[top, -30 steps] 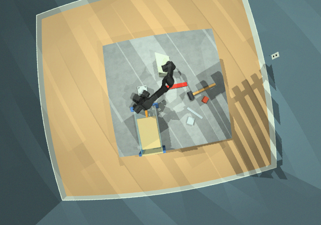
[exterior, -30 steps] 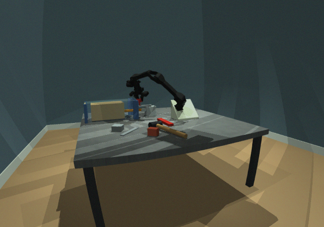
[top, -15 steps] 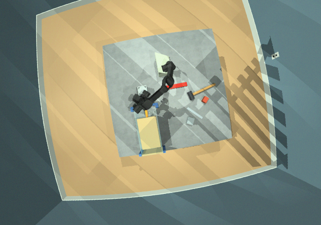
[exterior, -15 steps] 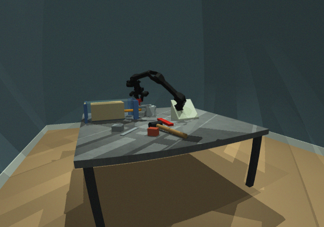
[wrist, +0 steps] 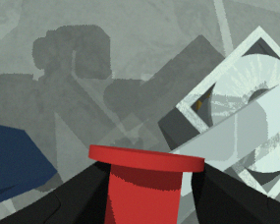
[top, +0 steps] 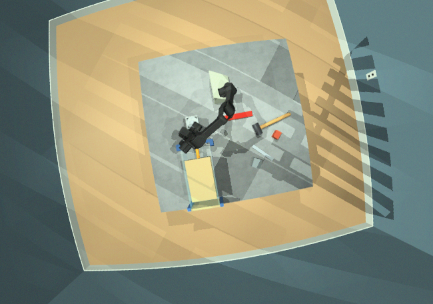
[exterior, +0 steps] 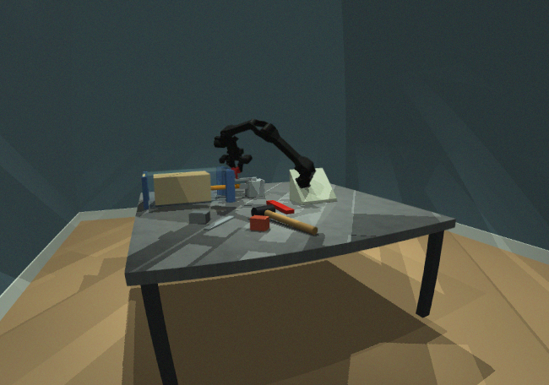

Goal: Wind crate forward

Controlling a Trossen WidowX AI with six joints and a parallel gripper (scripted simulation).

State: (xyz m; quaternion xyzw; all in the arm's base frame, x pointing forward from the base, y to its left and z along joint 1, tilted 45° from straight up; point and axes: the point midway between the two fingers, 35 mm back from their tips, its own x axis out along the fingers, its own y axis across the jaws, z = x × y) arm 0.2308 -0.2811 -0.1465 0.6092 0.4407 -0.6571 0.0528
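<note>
My gripper tip is now 20 mm short of the red spool-shaped handle grip and 10 mm to the right of it. Round my gripper tip: clear-panelled cubby (320 mm ahead, 20 mm below, 10 mm to the right); then winch handle (30 mm below, 20 mm to the left, 20 mm behind); then grey winch (100 mm below, 90 mm behind, 40 mm to the left).
</note>
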